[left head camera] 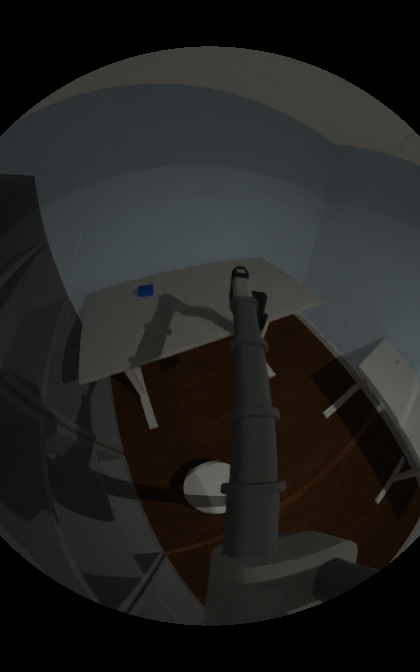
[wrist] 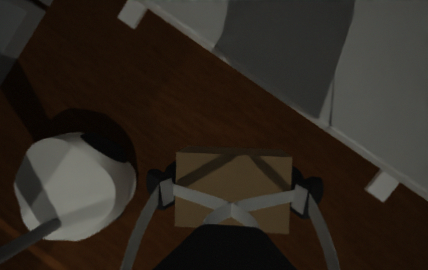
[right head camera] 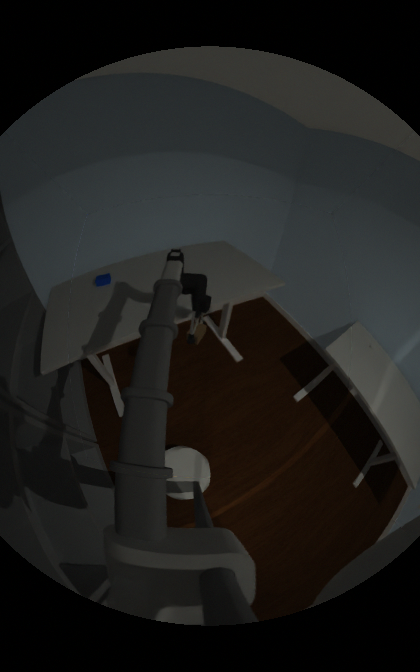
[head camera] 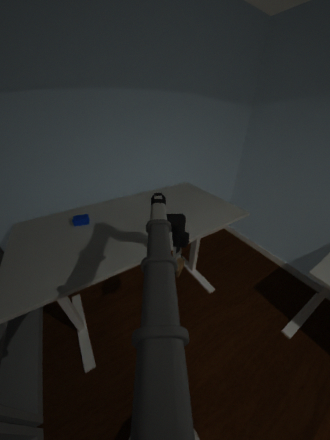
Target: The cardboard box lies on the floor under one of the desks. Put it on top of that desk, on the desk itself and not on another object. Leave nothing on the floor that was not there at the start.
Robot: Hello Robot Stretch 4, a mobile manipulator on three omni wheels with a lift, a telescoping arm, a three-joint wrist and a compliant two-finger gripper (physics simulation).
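Places are measured from the robot's base along level axes (x ahead, y left, z up), in millimetres.
Pixels of known places: gripper, fingertip midpoint: [wrist: 232,179].
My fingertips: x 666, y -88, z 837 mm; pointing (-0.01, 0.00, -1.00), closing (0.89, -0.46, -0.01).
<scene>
Behind a point stands the place of what it marks.
The brown cardboard box [head camera: 180,267] @[x 640, y -107, z 878 mm] [right head camera: 200,334] [wrist: 235,172] @[x 676, y -75, z 881 mm] is held off the floor. My gripper [right head camera: 196,331] [wrist: 232,179] @[x 666, y -88, z 837 mm] is shut on it, with one finger pad at each short side in the wrist view. The white desk [head camera: 45,250] @[x 735, y 620, z 923 mm] [left head camera: 110,325] [right head camera: 70,320] [wrist: 390,75] @[x 783, y -53, z 922 mm] stands against the wall. In the wrist view, the box appears over the floor, apart from the desk's front edge. The telescoping arm reaches toward the desk and hides part of it. In the left head view, the arm and wrist hide the box.
A small blue block [head camera: 81,220] @[x 973, y 502, z 959 mm] [left head camera: 145,290] [right head camera: 103,280] lies on the desk's left part. A second white desk [head camera: 324,270] @[x 708, y -1109, z 692 mm] [left head camera: 395,380] [right head camera: 370,360] stands at the right. My white round base [left head camera: 207,485] [right head camera: 192,465] [wrist: 70,190] @[x 31, y -12, z 187 mm] is on the floor. Grey furniture is at the left.
</scene>
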